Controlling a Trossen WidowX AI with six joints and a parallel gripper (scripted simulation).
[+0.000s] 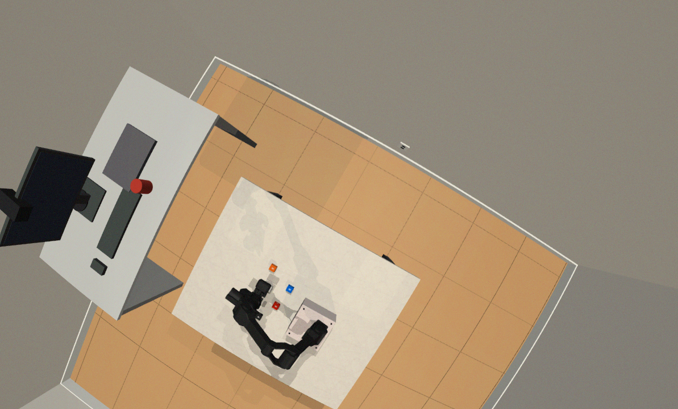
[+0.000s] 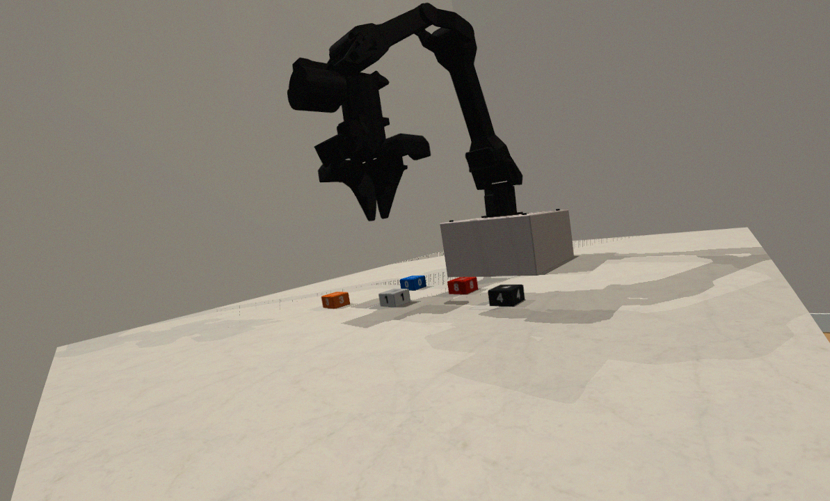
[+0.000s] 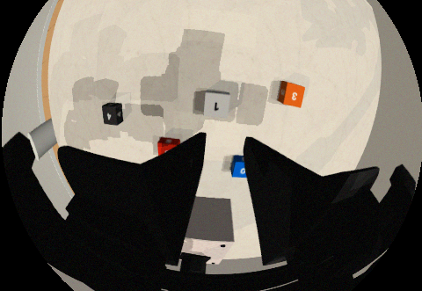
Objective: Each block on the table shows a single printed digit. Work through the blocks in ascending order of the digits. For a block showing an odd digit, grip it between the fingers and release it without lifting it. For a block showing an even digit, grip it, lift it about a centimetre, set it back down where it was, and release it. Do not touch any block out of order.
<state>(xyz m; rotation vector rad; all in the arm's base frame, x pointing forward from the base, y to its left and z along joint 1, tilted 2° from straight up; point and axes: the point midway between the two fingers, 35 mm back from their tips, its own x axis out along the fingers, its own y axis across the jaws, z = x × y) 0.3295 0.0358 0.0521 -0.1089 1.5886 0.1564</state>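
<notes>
The orange block is 4 cm ahead of my gripper tip, 10 cm to the right of it and 12 cm below it. The rest, counted from my gripper tip: blue block: 10 cm behind, 7 cm to the right, 12 cm below; then white block: 1 cm behind, 12 cm below; then red block: 10 cm behind, 6 cm to the left, 12 cm below.
</notes>
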